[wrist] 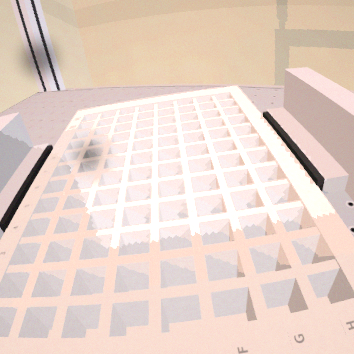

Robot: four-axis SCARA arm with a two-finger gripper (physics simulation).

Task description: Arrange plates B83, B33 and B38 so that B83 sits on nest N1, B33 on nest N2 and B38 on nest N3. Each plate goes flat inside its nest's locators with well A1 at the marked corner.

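Places are measured from the arm's base along level axes (x back, y up, z left), in metres.
Pixels of known places: gripper, fingertip midpoint: [151,111].
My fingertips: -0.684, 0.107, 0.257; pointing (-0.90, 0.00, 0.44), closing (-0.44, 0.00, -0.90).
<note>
Behind a point stands the place of what it marks, as x, y, z.
A pale pink-white well plate [172,199] {-0.648, 0.099, 0.234} with a grid of square wells fills much of the wrist view. The letters F, G and H show on its near rim at the lower right, and small faint numbers run along its left rim. Its name is not readable and its A1 corner cannot be made out. My gripper [151,111] {-0.684, 0.107, 0.257} is shut on this plate, with one black-padded finger along the left long side and the other along the right long side. Sunlight brightens the far and right part of the plate. Nests N1, N2 and N3 cannot be made out.
A pale table with small holes [45,107] {-0.910, 0.013, 0.603} shows beyond the plate and at its sides, with its far edge behind the plate. A white rail with black stripes [41,45] {-1.016, 0.106, 0.685} stands at the upper left. The beige floor [175,45] with darker bands lies beyond.
</note>
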